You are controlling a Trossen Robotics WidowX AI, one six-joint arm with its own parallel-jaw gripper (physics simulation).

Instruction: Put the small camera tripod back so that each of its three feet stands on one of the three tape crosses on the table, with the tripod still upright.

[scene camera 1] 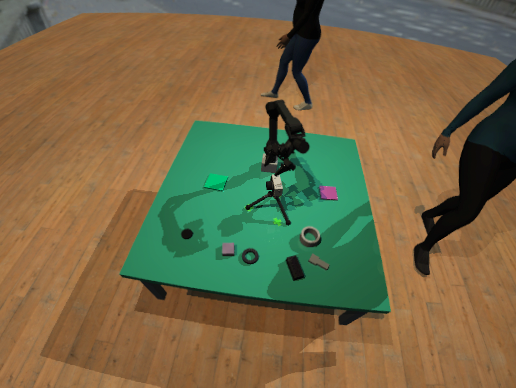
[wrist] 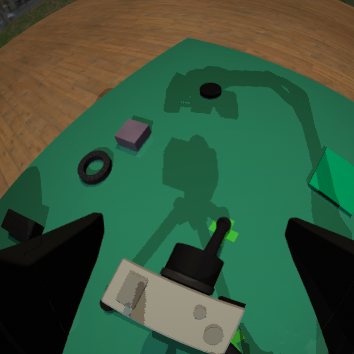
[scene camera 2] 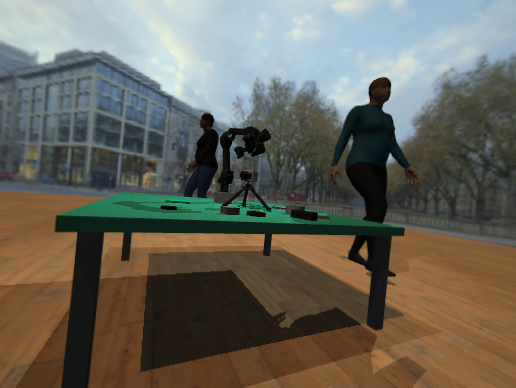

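The small tripod stands upright with a pale camera on top. In the wrist view one foot rests on a green tape cross; it is the left foot in scene camera 1. The right front foot stands beside another cross, to its right and off it. The third foot and third cross are hidden or unclear. My gripper is open and empty, above the camera, its fingers on either side in the wrist view.
Green pad at left, magenta pad at right. Nearer the front: black disc, mauve block, black ring, grey ring, black block, grey piece. Two people stand around the table.
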